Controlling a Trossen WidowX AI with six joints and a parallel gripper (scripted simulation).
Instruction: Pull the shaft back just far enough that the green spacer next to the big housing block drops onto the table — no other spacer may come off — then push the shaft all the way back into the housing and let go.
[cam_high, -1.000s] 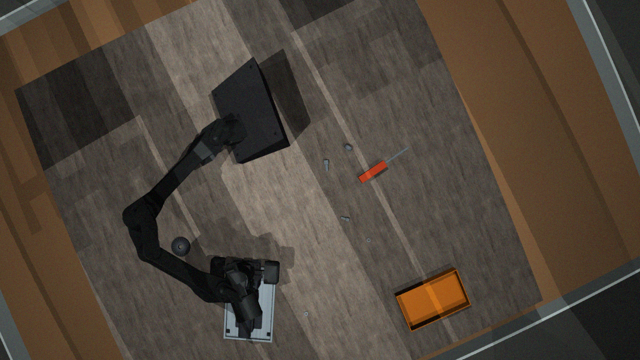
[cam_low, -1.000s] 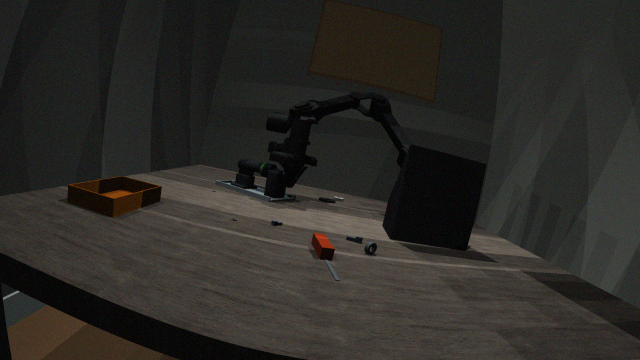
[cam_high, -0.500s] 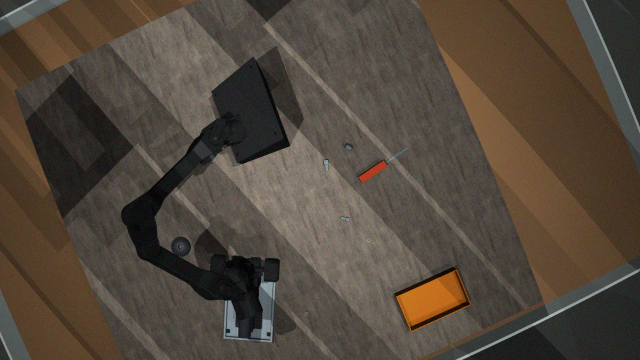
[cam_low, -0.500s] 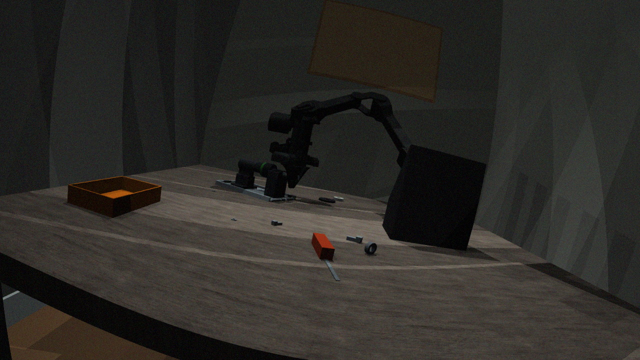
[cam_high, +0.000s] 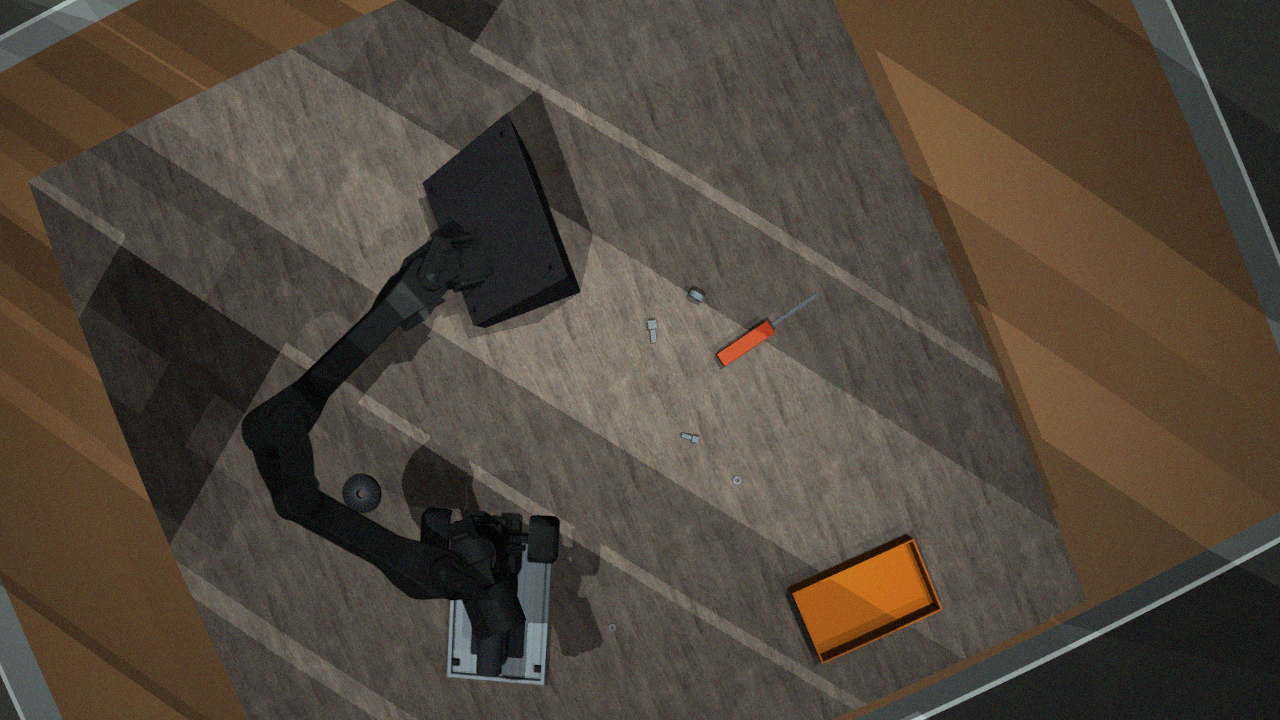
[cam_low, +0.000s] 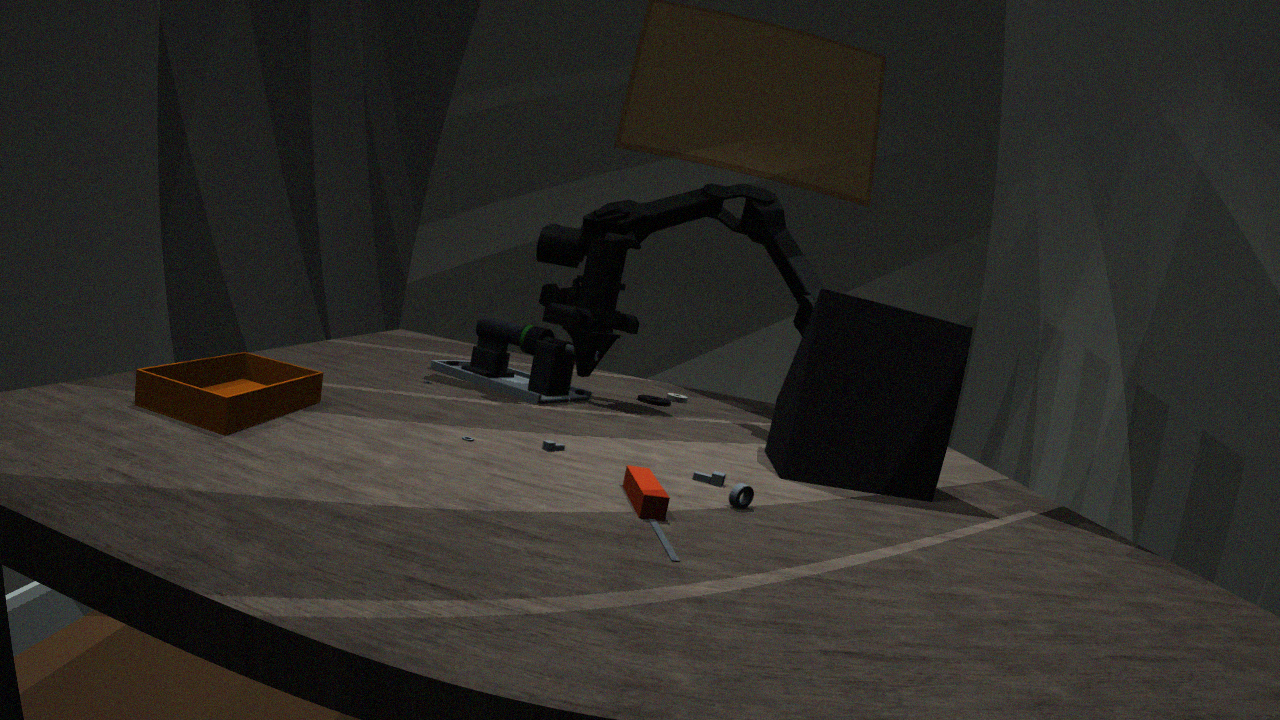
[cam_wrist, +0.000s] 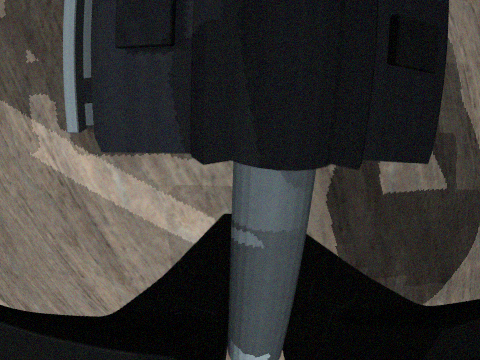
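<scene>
My gripper tip is 60 mm short of the grey shaft, 30 mm to the left of it and 30 mm below it. From my gripper tip the other things lie so: green spacer (100 mm ahead, 50 mm to the right, 30 mm above); nut (190 mm behind, 400 mm to the left, 30 mm below); dark round piece (120 mm behind, 190 mm to the right, 40 mm below).
</scene>
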